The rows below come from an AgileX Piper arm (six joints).
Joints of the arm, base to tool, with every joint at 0 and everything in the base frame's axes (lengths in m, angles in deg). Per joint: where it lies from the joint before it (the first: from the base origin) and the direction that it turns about. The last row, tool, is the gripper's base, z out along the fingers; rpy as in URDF.
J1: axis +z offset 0 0 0.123
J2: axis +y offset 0 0 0
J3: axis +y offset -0.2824 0 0.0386
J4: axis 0.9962 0 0.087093 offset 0.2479 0 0.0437
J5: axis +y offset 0 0 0
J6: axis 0.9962 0 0.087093 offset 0.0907 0 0.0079
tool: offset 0 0 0 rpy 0 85.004 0
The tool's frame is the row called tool.
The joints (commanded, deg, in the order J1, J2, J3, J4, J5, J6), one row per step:
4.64, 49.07, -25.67, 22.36, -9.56, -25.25
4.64, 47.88, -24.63, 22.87, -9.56, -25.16
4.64, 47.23, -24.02, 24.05, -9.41, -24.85
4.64, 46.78, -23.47, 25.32, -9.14, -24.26
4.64, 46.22, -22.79, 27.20, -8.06, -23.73
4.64, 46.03, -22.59, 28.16, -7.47, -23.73
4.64, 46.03, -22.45, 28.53, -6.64, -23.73
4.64, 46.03, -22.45, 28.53, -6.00, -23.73
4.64, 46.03, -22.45, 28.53, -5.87, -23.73
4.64, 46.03, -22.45, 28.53, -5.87, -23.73
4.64, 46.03, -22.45, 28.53, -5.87, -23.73
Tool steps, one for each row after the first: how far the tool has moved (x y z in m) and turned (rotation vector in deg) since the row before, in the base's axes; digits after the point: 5 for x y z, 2 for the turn. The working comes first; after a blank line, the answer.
Tool pose at each row, in the base's axes (x y z in m, rotation vector in deg; the steps are taken from these numbers as rounded here):
0.17850, 0.00873, 0.28819, -4.12, 99.45, -2.07
0.17377, 0.00822, 0.28573, -3.54, 99.36, -1.69
0.17112, 0.00781, 0.28379, -2.17, 99.56, -0.71
0.16908, 0.00753, 0.28140, -0.52, 100.02, 0.57
0.16635, 0.00766, 0.27737, 1.43, 101.23, 2.47
0.16538, 0.00783, 0.27584, 2.17, 101.82, 3.27
0.16492, 0.00835, 0.27385, 2.27, 102.73, 3.81
0.16471, 0.00882, 0.27297, 2.07, 103.30, 4.06
0.16466, 0.00892, 0.27279, 2.03, 103.42, 4.11
0.16466, 0.00892, 0.27279, 2.03, 103.42, 4.11
0.16466, 0.00892, 0.27279, 2.03, 103.42, 4.11

-0.00473, -0.00051, -0.00246, 0.58, -0.10, -0.17
-0.00265, -0.00041, -0.00194, 1.43, 0.19, -0.37
-0.00204, -0.00028, -0.00239, 1.79, 0.46, -0.39
-0.00273, 0.00013, -0.00403, 2.36, 1.24, -0.24
-0.00097, 0.00017, -0.00153, 0.94, 0.61, -0.04
-0.00046, 0.00052, -0.00199, 0.41, 0.91, 0.26
-0.00021, 0.00047, -0.00088, 0.05, 0.56, 0.29
-0.00005, 0.00010, -0.00018, 0.01, 0.12, 0.06
0.00000, 0.00000, 0.00000, 0.00, 0.00, 0.00
0.00000, 0.00000, 0.00000, 0.00, 0.00, 0.00

